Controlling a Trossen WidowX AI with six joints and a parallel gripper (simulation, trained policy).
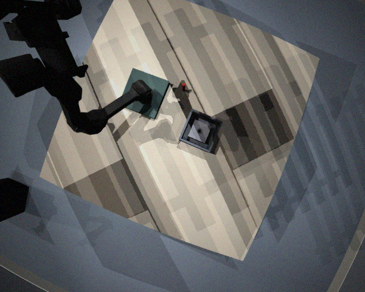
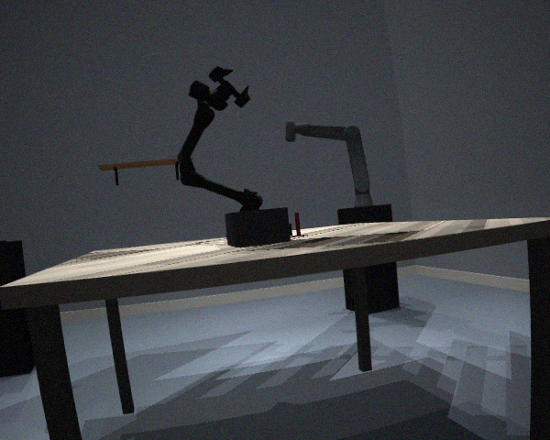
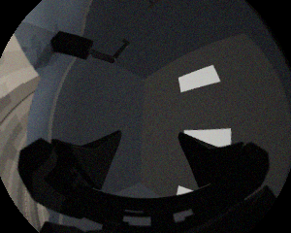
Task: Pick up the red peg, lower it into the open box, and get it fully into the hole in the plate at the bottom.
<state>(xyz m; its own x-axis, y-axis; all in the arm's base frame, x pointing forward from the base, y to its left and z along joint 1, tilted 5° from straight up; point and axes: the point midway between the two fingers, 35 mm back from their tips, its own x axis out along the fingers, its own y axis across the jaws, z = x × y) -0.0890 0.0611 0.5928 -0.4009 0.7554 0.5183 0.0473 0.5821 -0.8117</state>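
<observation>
Right now the red peg is 61 cm below my gripper tip, 28 cm ahead of it and 7 cm to the left of it. Also, from my gripper tip: dark box 62 cm below, 42 cm ahead, 12 cm to the right; grey plate 60 cm below, 42 cm ahead, 12 cm to the right.
</observation>
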